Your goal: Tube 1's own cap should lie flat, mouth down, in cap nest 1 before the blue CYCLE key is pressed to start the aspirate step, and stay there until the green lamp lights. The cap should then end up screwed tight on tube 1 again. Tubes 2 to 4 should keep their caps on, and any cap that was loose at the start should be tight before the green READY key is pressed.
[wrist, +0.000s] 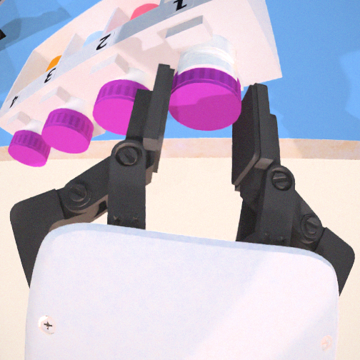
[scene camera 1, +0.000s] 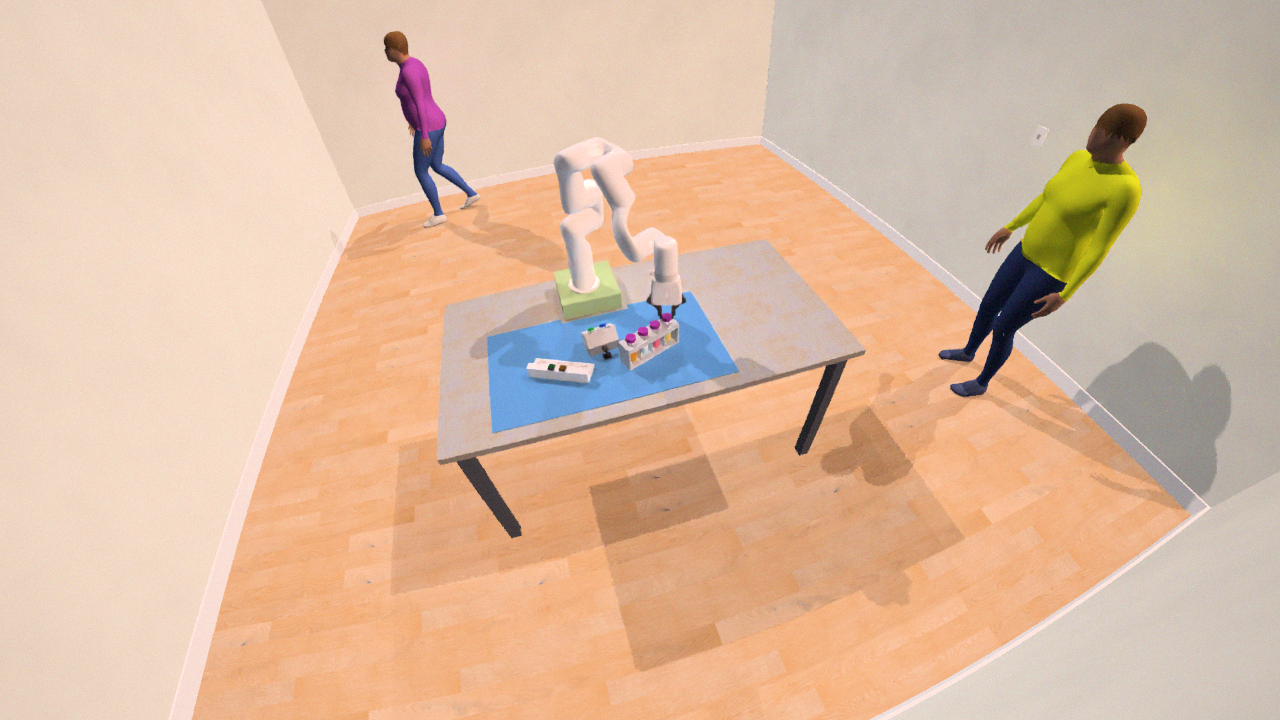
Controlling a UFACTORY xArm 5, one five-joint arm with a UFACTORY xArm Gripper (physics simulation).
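Where they show: gripper, fingertip midpoint: (scene camera 1: 666, 316); arm's base at its link origin: (scene camera 1: 584, 284).
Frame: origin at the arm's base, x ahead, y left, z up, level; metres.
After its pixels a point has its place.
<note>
The white rack (scene camera 1: 625, 355) @(z -0.014, x 0.438, y -0.001 m) (wrist: 256, 47) holds four tubes with magenta caps. My gripper (scene camera 1: 665, 313) @(z 0.050, x 0.388, y 0.180 m) (wrist: 206, 92) is shut on tube 1's cap (wrist: 205, 102), at the rack's far right end in the scene view. The cap sits over the white neck of tube 1 (wrist: 207, 56); its tightness cannot be told. The caps of tube 2 (wrist: 116, 106), tube 3 (wrist: 67, 131) and tube 4 (wrist: 29, 148) are on their tubes. A white box (scene camera 1: 600, 339) @(z -0.017, x 0.322, y -0.049 m) bears a green key (scene camera 1: 590, 330) @(z -0.002, x 0.276, y -0.069 m) and a blue key (scene camera 1: 603, 325) @(z 0.000, x 0.275, y -0.018 m). Cap nest 1 cannot be made out.
A long white unit (scene camera 1: 577, 372) @(z -0.028, x 0.426, y -0.173 m) with a dark green and a brown spot lies left of the rack on the blue mat (scene camera 1: 528, 407) @(z -0.073, x 0.460, y -0.365 m). A small black object (scene camera 1: 606, 354) @(z -0.061, x 0.359, y -0.045 m) stands between box and rack. Two people (scene camera 1: 420, 98) (scene camera 1: 1074, 214) stand away from the table (scene camera 1: 760, 286) @(z -0.076, x 0.259, y 0.692 m).
</note>
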